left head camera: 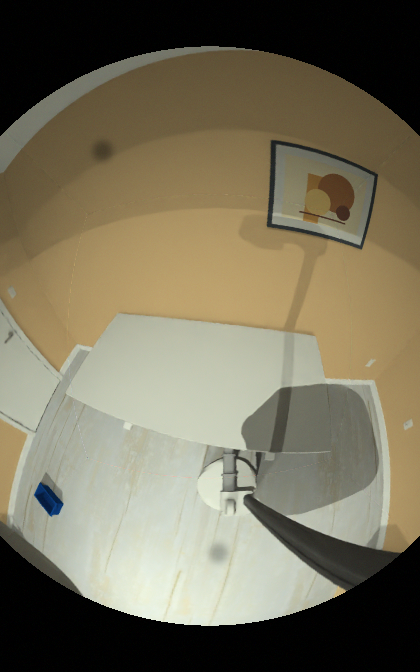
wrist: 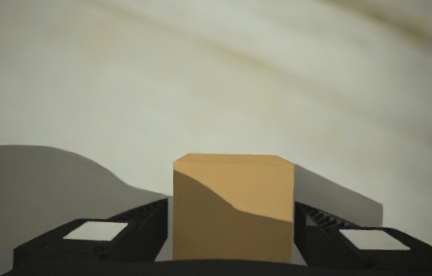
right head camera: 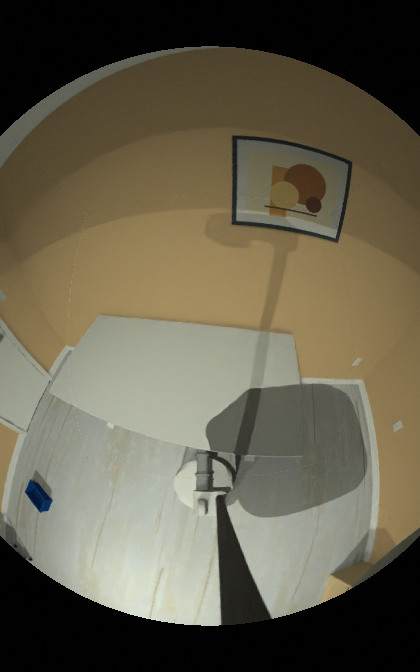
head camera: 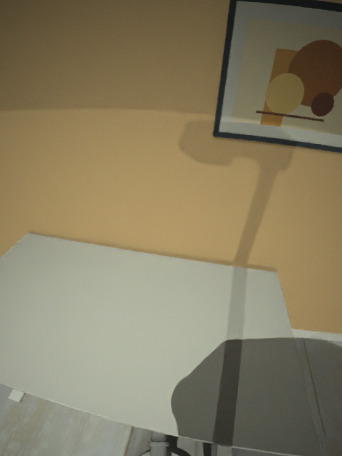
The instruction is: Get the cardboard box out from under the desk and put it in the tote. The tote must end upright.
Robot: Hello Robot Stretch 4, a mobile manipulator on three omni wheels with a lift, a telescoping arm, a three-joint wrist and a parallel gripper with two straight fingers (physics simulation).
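Frame: origin at the robot's base, x ahead, y left, z up, level; centimetres.
Seen in the pictures: gripper, between the fingertips: (wrist: 230,219).
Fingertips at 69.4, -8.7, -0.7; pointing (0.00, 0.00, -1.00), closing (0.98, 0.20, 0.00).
Observation:
A point is followed by its place in that frame, as x, y, z.
The cardboard box (wrist: 232,200) @[69.0, -6.7, 2.4], a plain tan block, stands on the floor in the wrist view, with a shadow across its lower part. My gripper (wrist: 230,219) @[69.4, -8.7, -0.7] is open, with one finger on each side of the box; a narrow gap shows at the left finger and hardly any at the right. The box and gripper are hidden in the head views, where the pale desk (head camera: 125,310) @[62.6, 15.9, 69.3] (left head camera: 190,370) @[61.7, 21.4, 69.3] (right head camera: 170,375) covers the floor ahead and my arm reaches under its front edge. The blue tote (left head camera: 48,499) @[-62.5, 168.8, -2.5] (right head camera: 38,497) stands upright on the floor at the left, open side up.
A framed picture (head camera: 285,85) @[94.1, -40.3, 154.1] (left head camera: 325,195) @[93.4, -44.4, 155.6] (right head camera: 292,187) hangs on the orange wall behind the desk. A white door (left head camera: 22,380) @[48.4, 207.3, 45.4] (right head camera: 17,387) is at the far left. A tan, box-like object (right head camera: 345,579) shows at the lower right of the right head view.

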